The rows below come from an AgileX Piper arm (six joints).
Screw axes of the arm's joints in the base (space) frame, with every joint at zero. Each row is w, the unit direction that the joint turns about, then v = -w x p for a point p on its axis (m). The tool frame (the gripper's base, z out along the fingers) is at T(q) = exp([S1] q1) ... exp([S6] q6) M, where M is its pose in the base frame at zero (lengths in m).
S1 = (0, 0, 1, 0, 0, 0)
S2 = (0, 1, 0, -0.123, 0, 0)
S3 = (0, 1, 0, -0.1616, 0, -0.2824)
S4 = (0.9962, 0, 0.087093, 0, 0.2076, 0)
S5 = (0, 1, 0, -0.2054, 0, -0.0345)
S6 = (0.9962, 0, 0.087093, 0, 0.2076, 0)
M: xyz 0.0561 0 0.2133 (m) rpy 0 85 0 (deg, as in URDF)
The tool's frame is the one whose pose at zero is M.
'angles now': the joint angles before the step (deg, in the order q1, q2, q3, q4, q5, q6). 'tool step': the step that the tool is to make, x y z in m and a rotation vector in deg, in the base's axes. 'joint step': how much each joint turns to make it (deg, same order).
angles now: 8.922, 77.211, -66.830, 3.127, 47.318, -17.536
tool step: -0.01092, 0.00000, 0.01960, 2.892, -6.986, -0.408
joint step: 0.000, -3.908, 0.681, 1.797, -4.134, 0.000
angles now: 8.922, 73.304, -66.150, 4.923, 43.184, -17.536
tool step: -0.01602, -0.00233, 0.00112, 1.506, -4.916, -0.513
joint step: 0.000, -4.453, 4.589, 0.745, -5.249, 0.001
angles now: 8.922, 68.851, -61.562, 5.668, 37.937, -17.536
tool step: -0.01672, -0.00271, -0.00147, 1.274, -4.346, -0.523
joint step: 0.001, -4.468, 4.734, 0.605, -4.783, 0.002
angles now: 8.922, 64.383, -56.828, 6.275, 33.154, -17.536
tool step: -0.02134, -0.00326, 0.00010, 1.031, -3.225, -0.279
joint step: -0.001, -5.219, 4.145, 0.529, -2.286, -0.001
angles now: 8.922, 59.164, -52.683, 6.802, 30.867, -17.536
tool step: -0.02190, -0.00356, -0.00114, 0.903, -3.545, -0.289
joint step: 0.000, -5.519, 4.196, 0.345, -2.336, 0.001
